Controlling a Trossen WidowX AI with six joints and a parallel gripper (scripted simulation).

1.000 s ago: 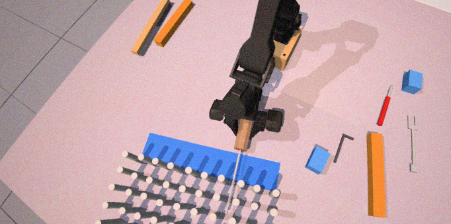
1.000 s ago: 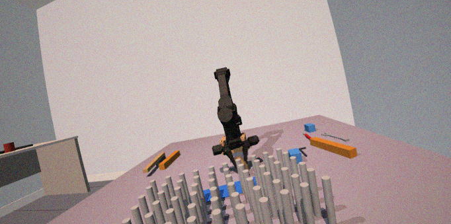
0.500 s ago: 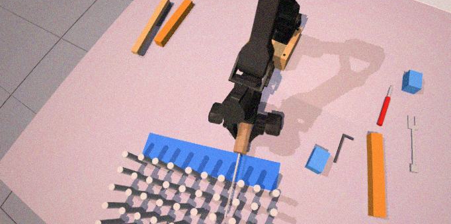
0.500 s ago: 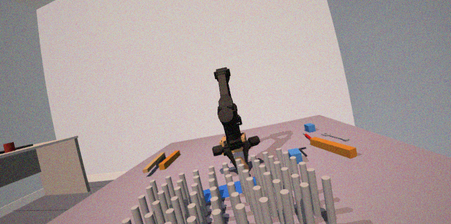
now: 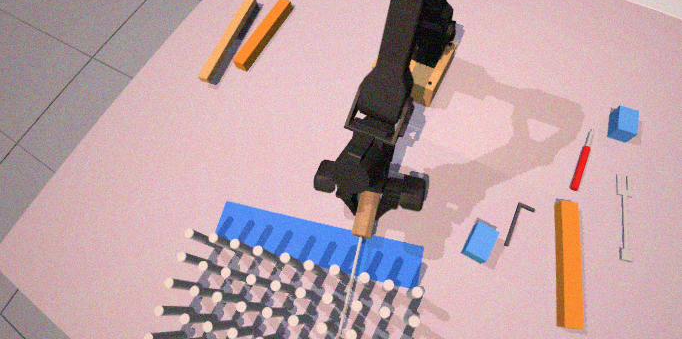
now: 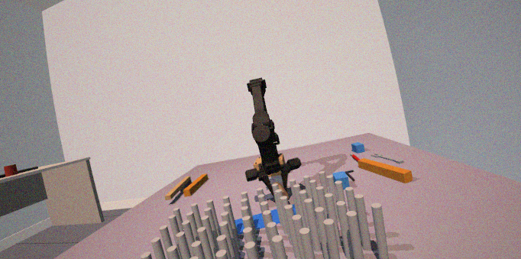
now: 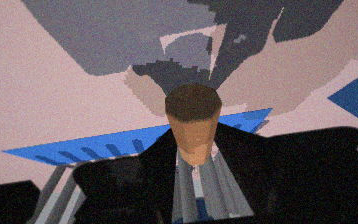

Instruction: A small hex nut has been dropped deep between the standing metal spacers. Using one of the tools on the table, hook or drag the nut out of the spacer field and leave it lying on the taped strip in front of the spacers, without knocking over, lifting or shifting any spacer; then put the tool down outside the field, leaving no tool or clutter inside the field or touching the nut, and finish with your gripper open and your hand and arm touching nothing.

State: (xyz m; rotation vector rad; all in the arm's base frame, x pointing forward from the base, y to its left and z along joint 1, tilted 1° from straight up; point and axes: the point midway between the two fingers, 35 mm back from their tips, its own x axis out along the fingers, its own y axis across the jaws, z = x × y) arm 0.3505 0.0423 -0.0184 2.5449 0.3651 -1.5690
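Now: gripper tip 9 cm short of the blue taped strip, 7 cm to the left of it and 3 cm above it. From my gripper tip the other things lie so: red screwdriver (34 cm behind, 33 cm to the left, 2 cm below); tool with brown wooden handle (10 cm ahead, 3 cm to the left); black hex key (26 cm to the left, 14 cm behind, 2 cm below).
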